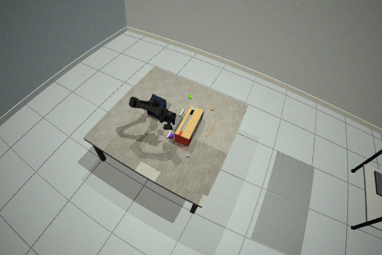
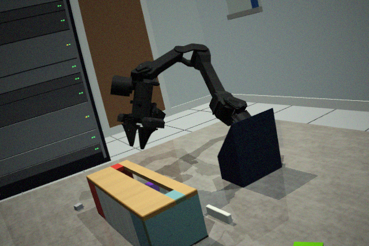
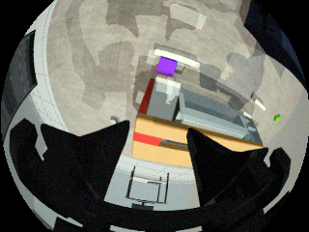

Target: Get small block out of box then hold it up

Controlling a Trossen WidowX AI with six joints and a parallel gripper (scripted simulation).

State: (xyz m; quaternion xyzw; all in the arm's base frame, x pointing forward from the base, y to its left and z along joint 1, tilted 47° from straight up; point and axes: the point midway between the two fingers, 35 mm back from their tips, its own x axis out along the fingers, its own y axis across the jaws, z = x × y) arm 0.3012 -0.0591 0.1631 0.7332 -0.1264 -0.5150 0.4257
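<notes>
Now: gripper tip 15 cm above the purple block and 2 cm past it. From my gripper tip the other things lie so: box (17 cm to the left, 10 cm below, 4 cm ahead); grey cube (23 cm ahead, 16 cm below, 9 cm to the right); thin stick (28 cm to the left, 26 cm ahead, 16 cm below).
</notes>
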